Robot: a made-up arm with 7 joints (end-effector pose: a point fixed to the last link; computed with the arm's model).
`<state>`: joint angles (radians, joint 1 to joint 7).
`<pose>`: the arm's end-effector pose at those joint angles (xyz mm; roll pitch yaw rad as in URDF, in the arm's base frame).
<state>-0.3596 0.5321 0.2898 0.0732 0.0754 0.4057 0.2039</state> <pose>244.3 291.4 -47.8 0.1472 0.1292 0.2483</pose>
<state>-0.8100 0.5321 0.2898 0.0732 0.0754 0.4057 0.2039</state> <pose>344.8 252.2 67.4 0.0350 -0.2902 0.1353</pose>
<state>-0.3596 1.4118 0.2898 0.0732 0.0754 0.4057 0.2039</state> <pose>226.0 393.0 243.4 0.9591 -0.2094 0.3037</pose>
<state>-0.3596 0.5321 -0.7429 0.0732 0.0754 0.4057 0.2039</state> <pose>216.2 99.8 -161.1 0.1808 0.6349 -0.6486</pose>
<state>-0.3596 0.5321 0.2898 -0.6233 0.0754 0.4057 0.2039</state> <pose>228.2 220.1 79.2 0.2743 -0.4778 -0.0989</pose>
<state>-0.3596 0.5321 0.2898 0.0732 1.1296 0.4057 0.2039</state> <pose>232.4 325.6 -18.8 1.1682 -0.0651 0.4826</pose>
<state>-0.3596 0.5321 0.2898 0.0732 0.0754 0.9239 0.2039</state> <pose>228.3 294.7 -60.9 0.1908 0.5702 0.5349</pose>
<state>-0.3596 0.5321 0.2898 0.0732 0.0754 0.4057 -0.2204</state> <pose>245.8 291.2 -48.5 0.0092 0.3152 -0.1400</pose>
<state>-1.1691 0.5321 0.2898 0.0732 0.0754 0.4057 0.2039</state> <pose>380.5 217.5 183.3 -0.0311 -0.6311 0.0682</pose>
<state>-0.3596 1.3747 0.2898 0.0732 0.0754 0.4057 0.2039</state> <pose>227.4 394.2 230.1 0.9244 -0.1949 0.3071</pose>
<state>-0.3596 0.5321 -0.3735 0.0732 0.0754 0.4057 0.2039</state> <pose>252.8 162.4 -119.9 0.2272 0.4524 -0.3053</pose>
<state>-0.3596 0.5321 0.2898 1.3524 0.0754 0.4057 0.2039</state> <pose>53.8 324.7 -216.1 0.8302 1.1498 1.3716</pose>
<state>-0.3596 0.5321 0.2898 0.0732 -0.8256 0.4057 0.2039</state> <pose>249.8 253.2 -36.6 -0.7413 0.0599 -0.0065</pose>
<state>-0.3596 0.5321 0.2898 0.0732 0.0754 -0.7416 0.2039</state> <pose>247.6 268.6 -9.9 0.5715 -0.7589 -0.5416</pose>
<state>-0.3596 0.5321 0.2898 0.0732 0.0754 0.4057 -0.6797</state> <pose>247.1 290.4 -49.5 -0.2233 0.4374 -0.6134</pose>
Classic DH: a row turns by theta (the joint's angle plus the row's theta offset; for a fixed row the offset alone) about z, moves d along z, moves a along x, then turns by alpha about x. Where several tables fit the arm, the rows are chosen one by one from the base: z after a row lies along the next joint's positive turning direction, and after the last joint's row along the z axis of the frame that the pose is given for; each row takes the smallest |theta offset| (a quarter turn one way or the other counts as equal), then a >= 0, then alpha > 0; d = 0 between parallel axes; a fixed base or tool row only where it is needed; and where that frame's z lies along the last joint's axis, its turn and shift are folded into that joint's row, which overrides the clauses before.
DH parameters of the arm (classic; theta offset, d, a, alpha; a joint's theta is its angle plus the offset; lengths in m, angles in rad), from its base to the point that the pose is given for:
base (fixed): -0.071 0.1622 0.0136 -1.3004
joint 1: -1.3111 0.0567 0.0086 -1.5708
joint 2: 1.2915 -0.0269 -0.0059 1.5708
joint 3: 1.5708 -0.271 0.025 -1.5708
joint 4: 1.5708 0.0452 0.0191 1.5708
joint 5: 0 0.1739 0.0165 -1.5708
joint 6: -1.5708 -0.0212 0.0378 1.5708
joint 7: -0.0195 -0.02 0.002 -0.3904
tool (fixed): -0.3166 0.009 0 0

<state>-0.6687 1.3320 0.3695 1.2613 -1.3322 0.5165 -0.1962</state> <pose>169.0 493.7 131.7 -1.0932 0.0112 0.4545</pose>
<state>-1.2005 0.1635 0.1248 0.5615 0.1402 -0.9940 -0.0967</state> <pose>425.2 60.1 87.4 1.0322 -0.9278 -1.5016</pose>
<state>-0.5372 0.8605 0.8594 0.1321 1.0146 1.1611 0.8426</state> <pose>128.9 443.8 121.8 0.4226 -0.5950 2.1484</pose>
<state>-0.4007 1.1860 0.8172 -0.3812 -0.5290 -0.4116 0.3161</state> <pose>144.1 306.3 296.6 1.5374 -1.1097 -1.3849</pose>
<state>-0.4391 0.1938 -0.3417 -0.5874 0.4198 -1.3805 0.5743</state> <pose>201.7 24.9 39.5 2.2701 -0.8362 -3.0404</pose>
